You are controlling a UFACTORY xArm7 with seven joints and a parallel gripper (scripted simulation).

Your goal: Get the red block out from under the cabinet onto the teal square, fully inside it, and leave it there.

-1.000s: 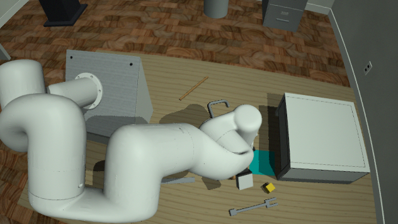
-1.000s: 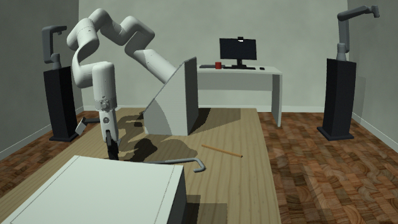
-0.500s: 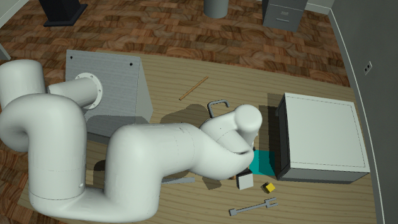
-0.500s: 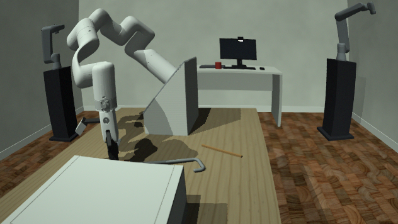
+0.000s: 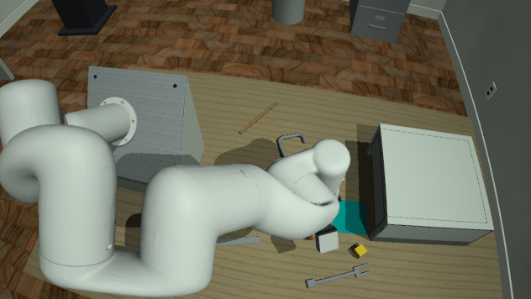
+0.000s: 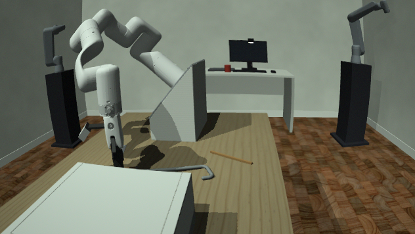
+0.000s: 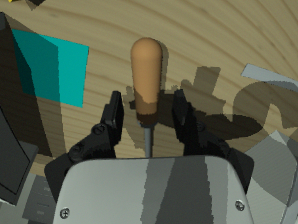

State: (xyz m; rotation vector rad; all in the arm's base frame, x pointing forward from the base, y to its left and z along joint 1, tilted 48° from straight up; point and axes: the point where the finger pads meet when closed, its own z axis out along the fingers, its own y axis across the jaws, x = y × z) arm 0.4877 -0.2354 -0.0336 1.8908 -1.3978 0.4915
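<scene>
My hand is 13 cm to the right of the hook tool and 5 cm above it. Round my hand: teal square (12 cm ahead, 6 cm below, 3 cm to the left); then grey fork tool (14 cm to the right, 9 cm ahead, 6 cm below); then yellow block (15 cm ahead, 8 cm to the right, 5 cm below).
</scene>
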